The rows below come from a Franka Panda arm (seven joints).
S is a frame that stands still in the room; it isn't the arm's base.
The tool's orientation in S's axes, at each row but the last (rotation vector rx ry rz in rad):
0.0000 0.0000 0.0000
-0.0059 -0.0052 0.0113
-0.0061 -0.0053 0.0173
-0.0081 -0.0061 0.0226
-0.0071 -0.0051 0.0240
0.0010 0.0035 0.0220
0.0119 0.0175 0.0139
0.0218 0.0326 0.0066
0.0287 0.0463 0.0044
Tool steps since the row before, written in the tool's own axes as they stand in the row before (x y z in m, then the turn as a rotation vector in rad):
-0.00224 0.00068 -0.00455 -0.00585 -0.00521 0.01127
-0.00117 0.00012 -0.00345 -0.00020 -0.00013 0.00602
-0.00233 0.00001 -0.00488 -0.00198 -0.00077 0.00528
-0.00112 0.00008 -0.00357 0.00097 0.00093 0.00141
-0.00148 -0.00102 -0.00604 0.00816 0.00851 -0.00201
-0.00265 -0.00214 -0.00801 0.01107 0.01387 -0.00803
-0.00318 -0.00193 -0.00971 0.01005 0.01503 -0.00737
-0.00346 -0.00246 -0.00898 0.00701 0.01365 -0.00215
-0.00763 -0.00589 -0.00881 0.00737 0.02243 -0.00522
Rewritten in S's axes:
-0.00224 0.00068 -0.00455 -0.00585 -0.00521 0.01127
-0.00115 0.00009 -0.00346 -0.00023 -0.00010 0.00602
-0.00230 -0.00006 -0.00489 -0.00199 -0.00077 0.00527
-0.00110 0.00003 -0.00358 0.00094 0.00096 0.00141
-0.00142 -0.00110 -0.00604 0.00796 0.00869 -0.00203
-0.00263 -0.00219 -0.00800 0.01073 0.01412 -0.00805
-0.00332 -0.00186 -0.00968 0.00971 0.01526 -0.00736
-0.00374 -0.00229 -0.00891 0.00685 0.01374 -0.00208
-0.00801 -0.00567 -0.00861 0.00704 0.02261 -0.00491

